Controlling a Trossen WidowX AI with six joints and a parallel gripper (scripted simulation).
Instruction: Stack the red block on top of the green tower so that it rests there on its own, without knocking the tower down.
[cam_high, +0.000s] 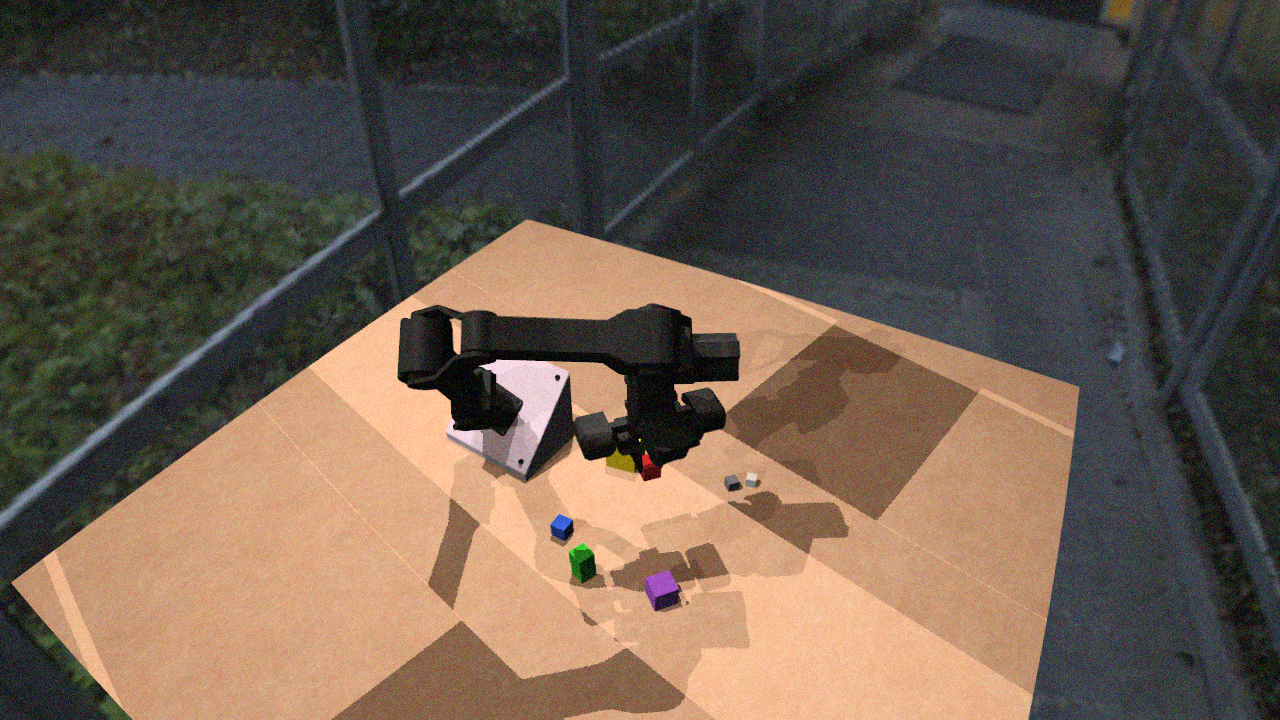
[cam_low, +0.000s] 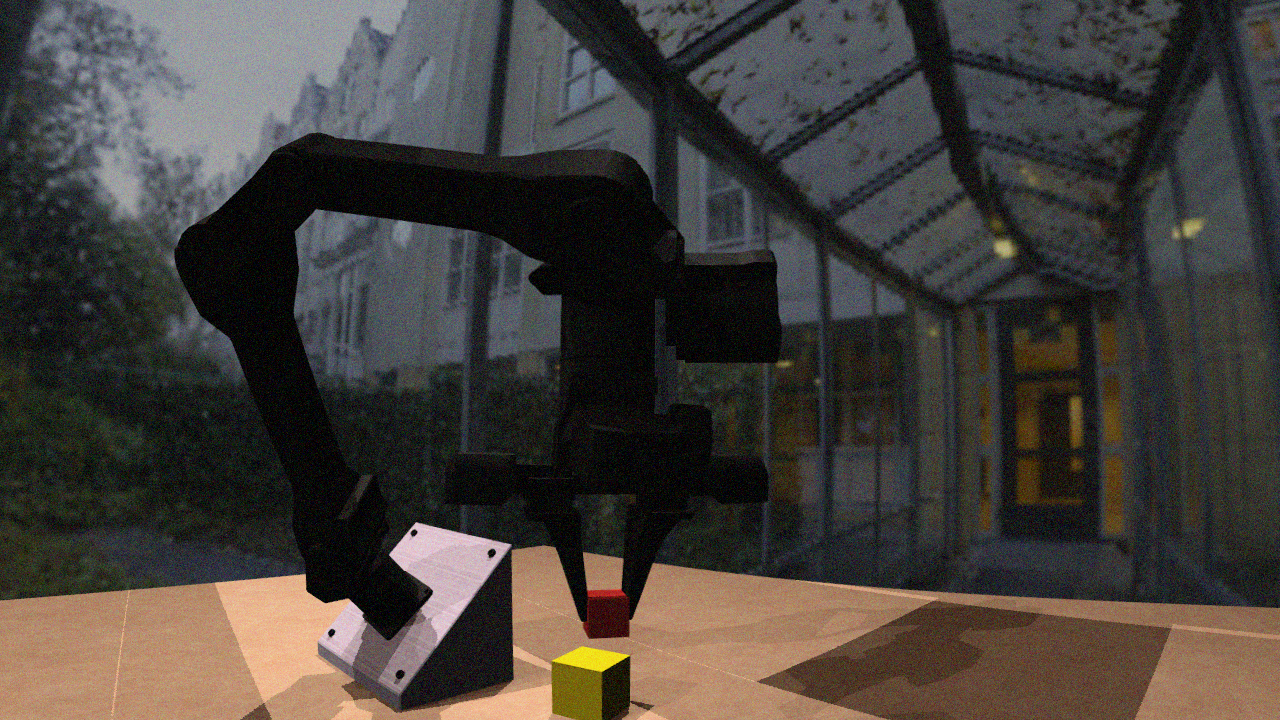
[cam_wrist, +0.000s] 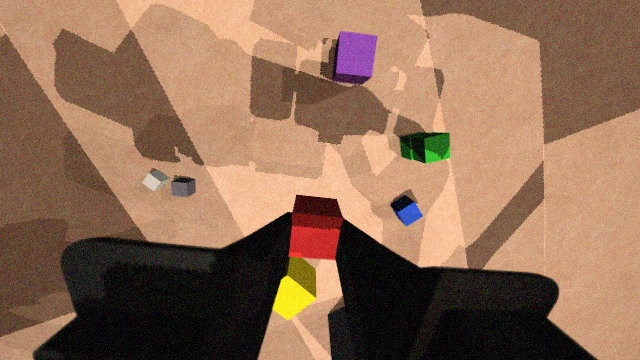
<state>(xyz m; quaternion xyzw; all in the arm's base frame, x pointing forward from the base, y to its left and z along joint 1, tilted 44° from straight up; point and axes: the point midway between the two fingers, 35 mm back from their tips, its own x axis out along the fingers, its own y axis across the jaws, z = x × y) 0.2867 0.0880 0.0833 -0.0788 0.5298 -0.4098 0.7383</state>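
Now: gripper tip 90 mm past the blue block, 90 mm to the left of it and 110 mm above it. Round my gripper tip: purple block 90 mm ahead, 80 mm to the right, 110 mm below; red block right at my gripper tip; yellow block 110 mm behind, 90 mm to the left, 100 mm below.
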